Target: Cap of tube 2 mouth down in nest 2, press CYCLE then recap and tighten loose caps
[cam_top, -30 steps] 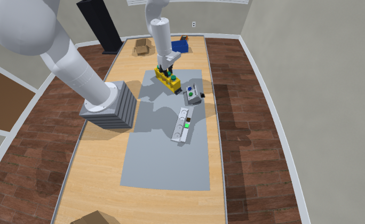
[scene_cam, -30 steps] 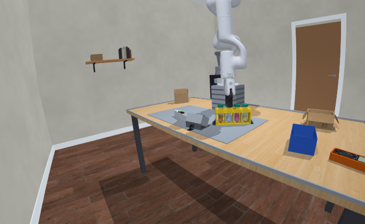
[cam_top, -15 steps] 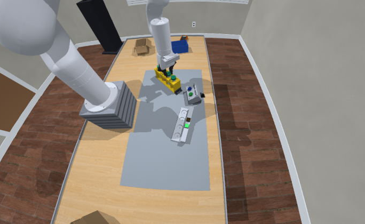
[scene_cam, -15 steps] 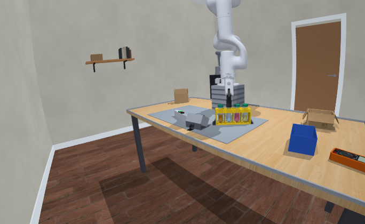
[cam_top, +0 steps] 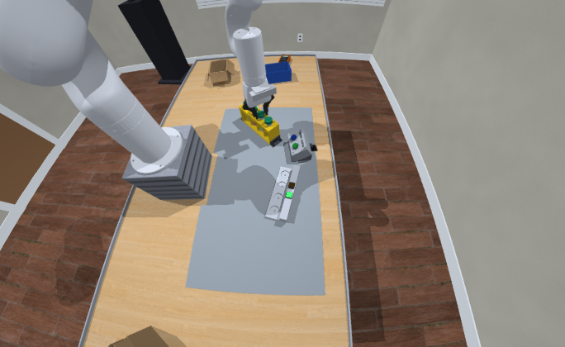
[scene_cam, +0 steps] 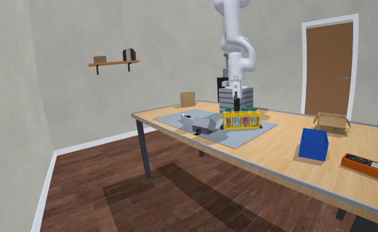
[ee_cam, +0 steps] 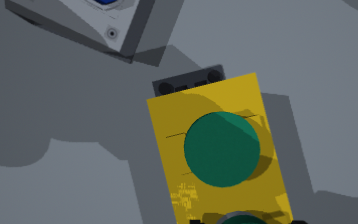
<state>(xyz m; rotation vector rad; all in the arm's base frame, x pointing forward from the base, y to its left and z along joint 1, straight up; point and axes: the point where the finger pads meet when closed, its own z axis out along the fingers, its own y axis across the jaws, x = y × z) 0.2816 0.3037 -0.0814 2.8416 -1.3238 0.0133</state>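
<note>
Now: the green cap 40 mm behind my hand, 30 mm to the left of it and 10 mm below it. Also, from my hand: green key: 170 mm ahead, 110 mm to the right, 60 mm below; then key housing: 180 mm ahead, 80 mm to the right, 70 mm below; then blue key: 160 mm ahead, 60 mm to the right, 60 mm below.
</note>
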